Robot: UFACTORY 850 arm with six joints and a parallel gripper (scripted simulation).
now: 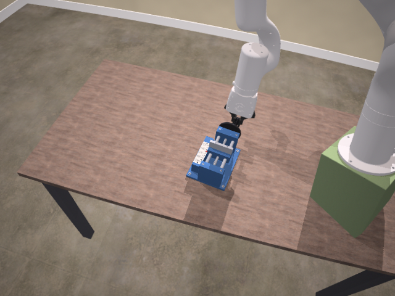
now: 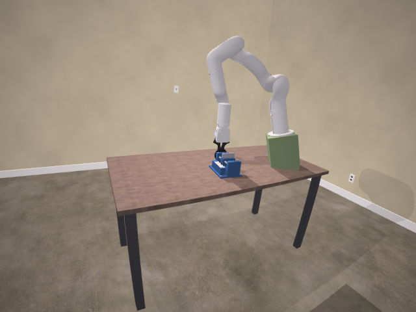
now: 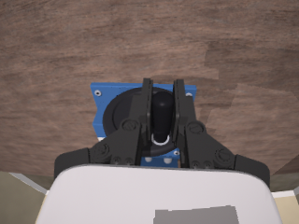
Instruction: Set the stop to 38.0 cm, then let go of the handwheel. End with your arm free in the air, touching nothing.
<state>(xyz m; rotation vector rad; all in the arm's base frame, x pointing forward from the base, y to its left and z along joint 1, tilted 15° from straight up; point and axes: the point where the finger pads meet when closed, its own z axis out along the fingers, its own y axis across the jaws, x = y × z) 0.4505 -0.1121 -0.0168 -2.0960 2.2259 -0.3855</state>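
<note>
Now: the black handwheel 20 mm to the left of my hand, 10 mm below it and 10 mm ahead of it. From my hand the other things lie so: grey stop block (150 mm to the left, 40 mm ahead, 20 mm below).
</note>
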